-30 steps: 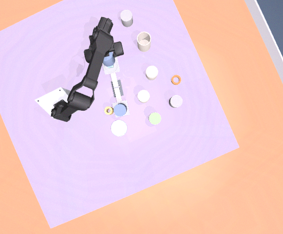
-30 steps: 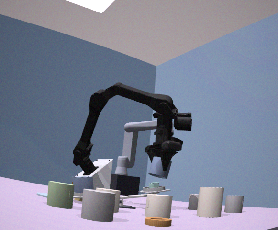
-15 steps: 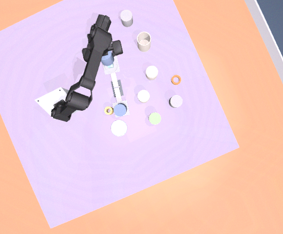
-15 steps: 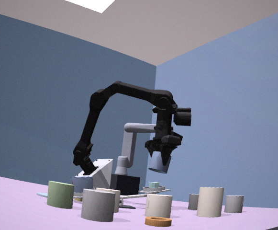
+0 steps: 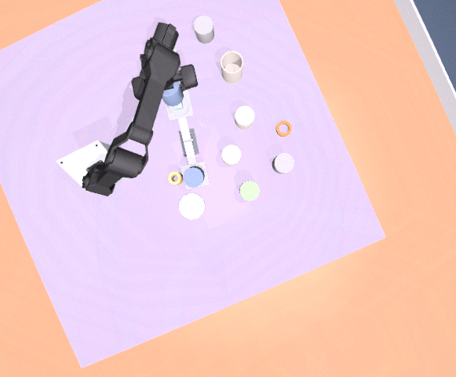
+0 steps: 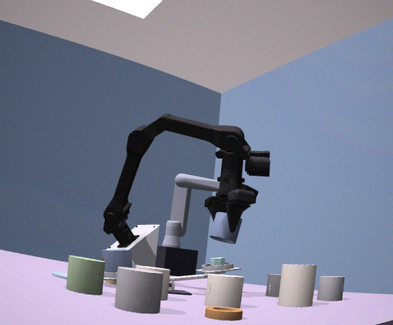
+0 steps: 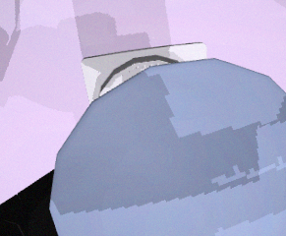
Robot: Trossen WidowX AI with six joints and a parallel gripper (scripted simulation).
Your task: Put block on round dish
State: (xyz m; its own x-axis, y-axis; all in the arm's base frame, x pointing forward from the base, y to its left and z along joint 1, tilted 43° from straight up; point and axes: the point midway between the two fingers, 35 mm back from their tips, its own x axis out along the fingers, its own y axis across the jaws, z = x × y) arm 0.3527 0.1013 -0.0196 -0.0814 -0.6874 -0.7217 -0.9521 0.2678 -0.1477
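The pale teal block is 80 mm below my gripper tip and 10 mm to the right of it. From my gripper tip the other things lie so: beige cup: 230 mm ahead, 130 mm below, 20 mm to the left; white balance beam: 150 mm below, 130 mm to the right, 40 mm behind; yellow ring: 230 mm to the right, 150 mm below, 150 mm behind.
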